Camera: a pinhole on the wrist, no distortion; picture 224 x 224 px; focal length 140.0 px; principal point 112.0 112.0 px. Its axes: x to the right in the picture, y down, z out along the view. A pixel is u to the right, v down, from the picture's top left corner.
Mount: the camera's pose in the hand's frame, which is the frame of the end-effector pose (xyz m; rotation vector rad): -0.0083 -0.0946 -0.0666 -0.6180 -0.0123 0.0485
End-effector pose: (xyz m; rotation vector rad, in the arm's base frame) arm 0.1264 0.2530 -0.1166 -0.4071 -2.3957 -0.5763
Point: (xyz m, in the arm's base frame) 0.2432 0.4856 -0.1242
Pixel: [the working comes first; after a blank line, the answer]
In the camera's frame: -0.0348 0.2052 0.3028

95.9 206.9
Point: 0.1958 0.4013 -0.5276
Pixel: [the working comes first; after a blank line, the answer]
In the camera's frame: -0.2818 -0.1128 0.4024

13.9 72.7
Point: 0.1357 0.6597 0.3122
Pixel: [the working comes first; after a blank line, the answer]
In the camera's frame: 0.3634 0.4766 0.2934

outside the picture
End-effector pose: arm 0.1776 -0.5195 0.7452 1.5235 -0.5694 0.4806
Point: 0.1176 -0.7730 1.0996
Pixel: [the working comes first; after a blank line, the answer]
In the camera's frame: 0.2145 0.1452 0.4847

174.0 153.9
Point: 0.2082 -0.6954 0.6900
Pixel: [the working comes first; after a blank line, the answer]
In the camera's frame: 0.0091 -0.1149 0.2161

117.9 37.5
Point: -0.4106 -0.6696 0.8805
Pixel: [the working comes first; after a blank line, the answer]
In the camera's frame: -0.3322 0.3365 0.5316

24.5 200.6
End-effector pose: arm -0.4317 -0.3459 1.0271 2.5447 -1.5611 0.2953
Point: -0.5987 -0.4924 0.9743
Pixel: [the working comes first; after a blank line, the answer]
In the camera's frame: 0.0632 0.1711 0.2874

142.8 195.4
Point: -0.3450 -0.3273 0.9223
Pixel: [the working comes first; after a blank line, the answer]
In the camera's frame: 0.0052 -0.0943 0.1443

117.1 20.4
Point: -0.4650 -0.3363 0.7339
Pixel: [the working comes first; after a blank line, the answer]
In the camera's frame: -0.0803 -0.1035 0.3506

80.0 70.7
